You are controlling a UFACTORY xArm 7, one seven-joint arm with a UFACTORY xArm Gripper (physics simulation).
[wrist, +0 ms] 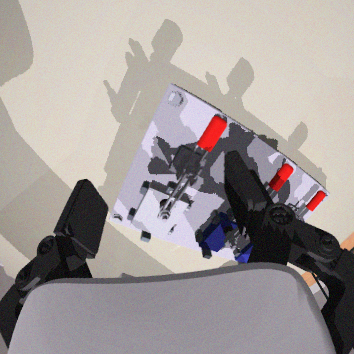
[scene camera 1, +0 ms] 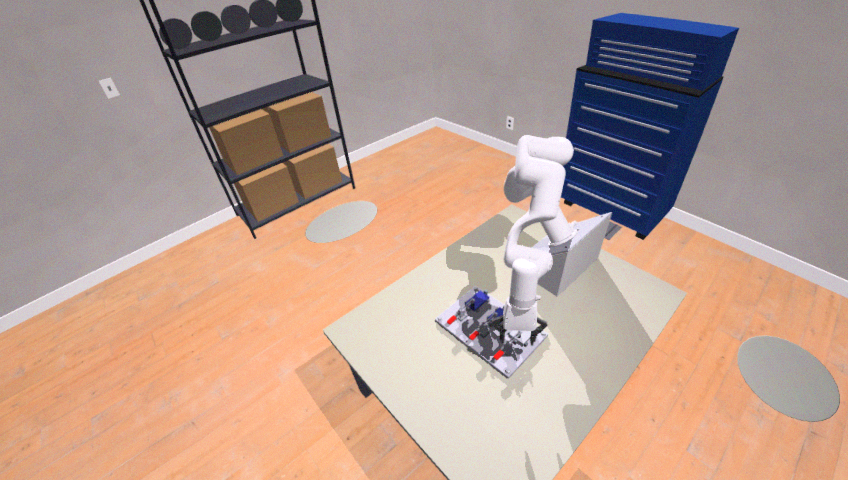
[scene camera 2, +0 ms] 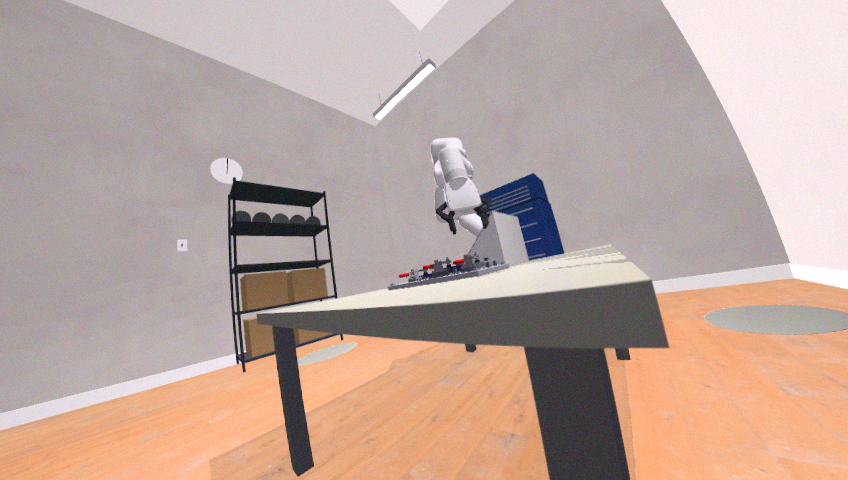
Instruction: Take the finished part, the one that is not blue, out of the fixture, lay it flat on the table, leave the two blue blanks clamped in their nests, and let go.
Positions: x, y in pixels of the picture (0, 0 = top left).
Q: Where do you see a finished part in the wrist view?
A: At 145, 218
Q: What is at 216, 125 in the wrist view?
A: A red clamp handle.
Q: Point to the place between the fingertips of the gripper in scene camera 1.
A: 516, 341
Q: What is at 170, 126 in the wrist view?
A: A fixture plate.
